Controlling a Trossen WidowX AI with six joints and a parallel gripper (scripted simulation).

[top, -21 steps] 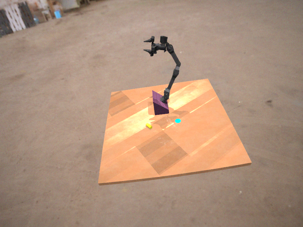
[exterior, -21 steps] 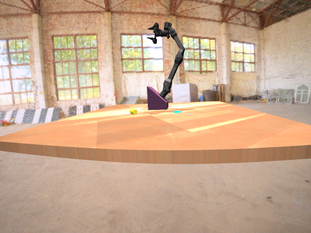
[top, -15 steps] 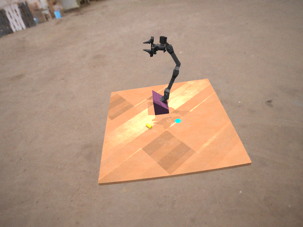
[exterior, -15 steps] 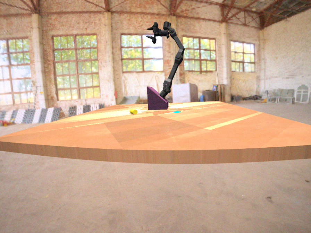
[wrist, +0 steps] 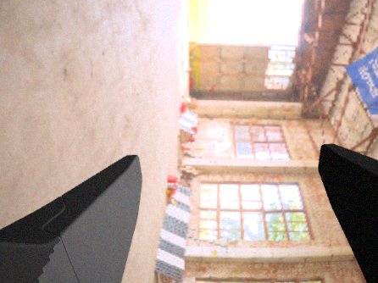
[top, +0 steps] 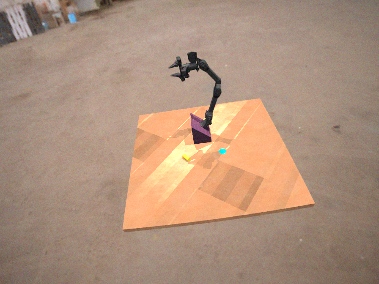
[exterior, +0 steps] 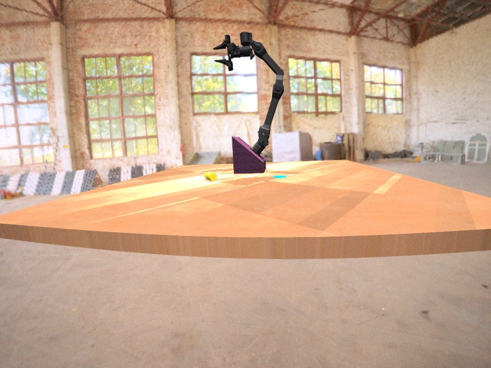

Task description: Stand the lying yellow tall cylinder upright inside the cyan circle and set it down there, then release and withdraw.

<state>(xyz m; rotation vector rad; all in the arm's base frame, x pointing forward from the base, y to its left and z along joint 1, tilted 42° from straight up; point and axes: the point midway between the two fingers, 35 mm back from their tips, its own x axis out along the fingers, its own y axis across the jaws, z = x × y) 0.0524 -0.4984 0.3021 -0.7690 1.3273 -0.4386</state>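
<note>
My gripper tip is 270 mm short of the yellow cylinder, 50 mm to the right of it and 640 mm above it. Round my gripper tip: cyan circle 210 mm ahead, 350 mm to the left, 660 mm below.
</note>
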